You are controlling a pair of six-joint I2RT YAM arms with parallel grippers.
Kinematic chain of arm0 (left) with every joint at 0, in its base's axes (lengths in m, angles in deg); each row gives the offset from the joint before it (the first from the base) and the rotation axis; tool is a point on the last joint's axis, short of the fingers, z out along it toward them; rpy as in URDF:
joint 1: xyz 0 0 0.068 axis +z
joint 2: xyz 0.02 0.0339 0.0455 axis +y
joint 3: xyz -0.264 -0.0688 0 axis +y
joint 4: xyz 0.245 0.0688 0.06 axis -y
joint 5: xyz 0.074 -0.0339 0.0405 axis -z
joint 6: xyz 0.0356 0 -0.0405 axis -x
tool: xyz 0 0 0 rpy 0 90 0
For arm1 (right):
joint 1: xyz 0 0 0.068 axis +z
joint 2: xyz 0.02 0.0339 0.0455 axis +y
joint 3: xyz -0.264 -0.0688 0 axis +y
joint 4: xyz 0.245 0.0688 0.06 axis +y
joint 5: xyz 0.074 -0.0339 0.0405 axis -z
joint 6: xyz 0.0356 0 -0.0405 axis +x
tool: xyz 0 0 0 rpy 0 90 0
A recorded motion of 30 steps. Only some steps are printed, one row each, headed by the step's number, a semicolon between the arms.
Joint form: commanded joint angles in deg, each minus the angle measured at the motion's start. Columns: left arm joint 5, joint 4, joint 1, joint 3, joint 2, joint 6; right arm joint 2, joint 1, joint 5, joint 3, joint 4, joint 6.
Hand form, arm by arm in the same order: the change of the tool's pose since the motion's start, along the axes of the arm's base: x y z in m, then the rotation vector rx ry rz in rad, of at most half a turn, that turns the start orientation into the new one. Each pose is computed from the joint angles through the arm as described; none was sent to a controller.
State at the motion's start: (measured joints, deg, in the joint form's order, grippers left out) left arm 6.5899 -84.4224 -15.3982 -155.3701 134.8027 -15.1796; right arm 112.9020 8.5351 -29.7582 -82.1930 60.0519 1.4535
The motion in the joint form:
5: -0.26 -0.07 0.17 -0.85 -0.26 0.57; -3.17 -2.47 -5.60 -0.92 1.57 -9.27
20: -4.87 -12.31 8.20 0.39 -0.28 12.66; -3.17 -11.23 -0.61 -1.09 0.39 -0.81
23: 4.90 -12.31 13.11 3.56 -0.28 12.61; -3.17 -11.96 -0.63 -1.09 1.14 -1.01
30: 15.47 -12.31 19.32 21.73 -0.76 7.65; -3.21 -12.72 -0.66 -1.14 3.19 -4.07
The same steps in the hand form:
5: -0.0014 0.0020 0.0057 -0.0049 -0.0163 0.0138; -0.0020 -0.0130 0.0246 0.1122 -0.1176 0.0943
20: -0.0087 0.0706 -0.0078 0.0499 0.2272 0.3791; 0.0053 -0.0703 0.0238 0.0142 -0.0741 -0.1835
23: -0.0043 0.1021 -0.0201 -0.1017 0.3267 0.4068; 0.0040 -0.0748 0.0237 0.0136 -0.0628 -0.1933
30: -0.0093 0.1432 -0.0895 -0.2311 0.6402 0.4089; 0.0002 -0.0793 0.0241 0.0138 -0.0554 -0.1605

